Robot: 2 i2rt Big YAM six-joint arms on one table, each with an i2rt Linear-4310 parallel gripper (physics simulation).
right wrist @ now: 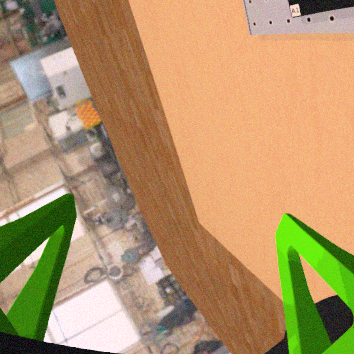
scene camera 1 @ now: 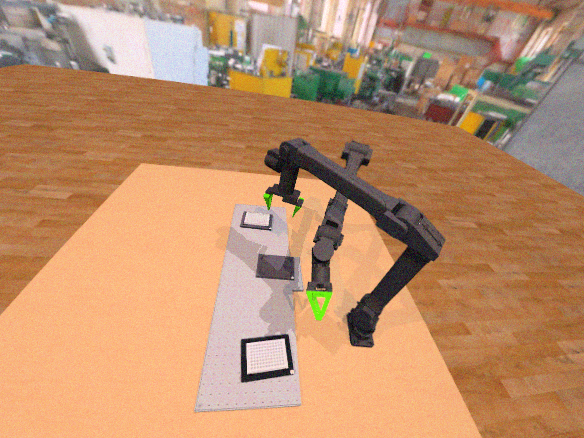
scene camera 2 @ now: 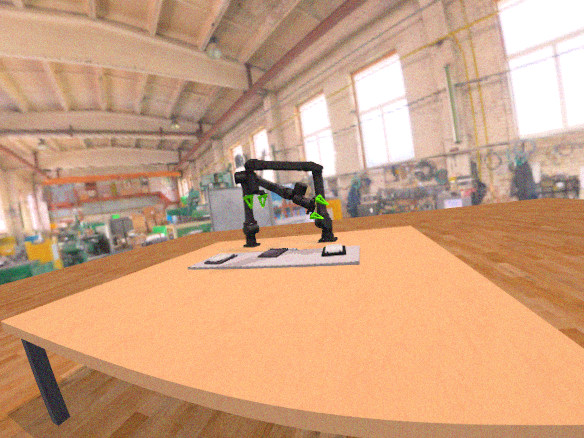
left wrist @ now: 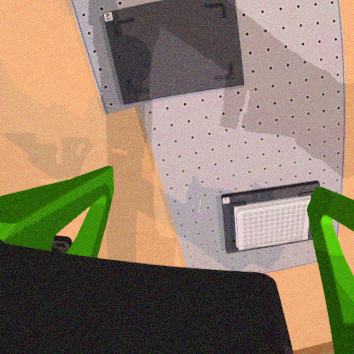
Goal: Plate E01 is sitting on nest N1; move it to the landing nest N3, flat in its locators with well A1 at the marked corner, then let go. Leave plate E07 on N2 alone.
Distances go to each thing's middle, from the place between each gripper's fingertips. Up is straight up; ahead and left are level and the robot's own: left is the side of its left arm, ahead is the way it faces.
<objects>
Now: right hand 11 cm short of the nest [scene camera 1: 269,266], 31 cm to the left of it and 19 cm above it.
The nest lies 26 cm below my left hand, 6 cm to the left of it and 1 cm behind it.
</objects>
